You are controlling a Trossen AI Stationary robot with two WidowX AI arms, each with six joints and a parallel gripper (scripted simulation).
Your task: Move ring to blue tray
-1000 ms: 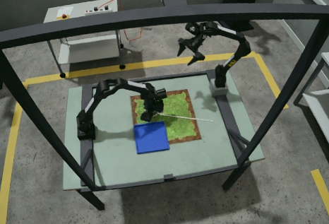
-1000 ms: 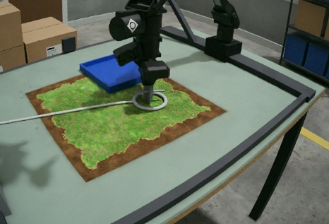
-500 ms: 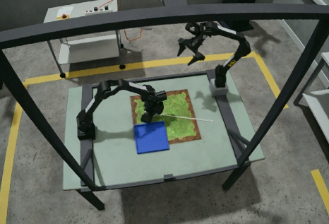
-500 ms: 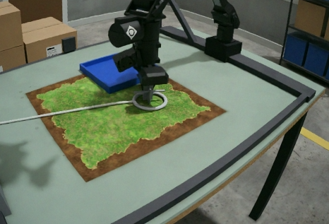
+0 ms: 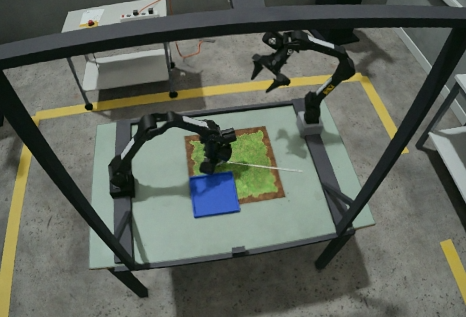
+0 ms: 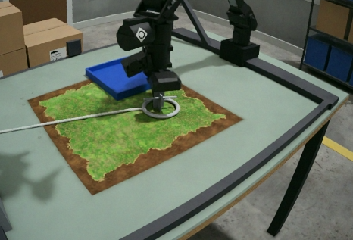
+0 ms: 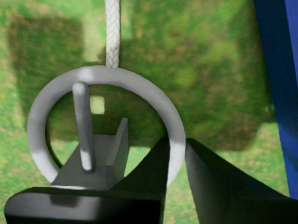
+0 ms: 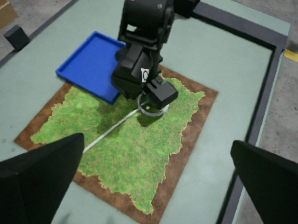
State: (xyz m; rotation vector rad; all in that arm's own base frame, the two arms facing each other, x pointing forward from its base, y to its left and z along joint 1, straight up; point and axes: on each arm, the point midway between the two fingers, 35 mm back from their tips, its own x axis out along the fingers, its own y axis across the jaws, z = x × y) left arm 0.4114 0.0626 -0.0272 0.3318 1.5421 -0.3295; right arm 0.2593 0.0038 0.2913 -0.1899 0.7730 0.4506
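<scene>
Now: the grey stake 3 cm ahead of my left hand, 2 cm to the right of it and 2 cm below it. From my left hand the other things lie so: blue tray: 14 cm behind, 5 cm to the left, 3 cm below; then grass mat: 8 cm to the right, 5 cm below, 3 cm behind.
</scene>
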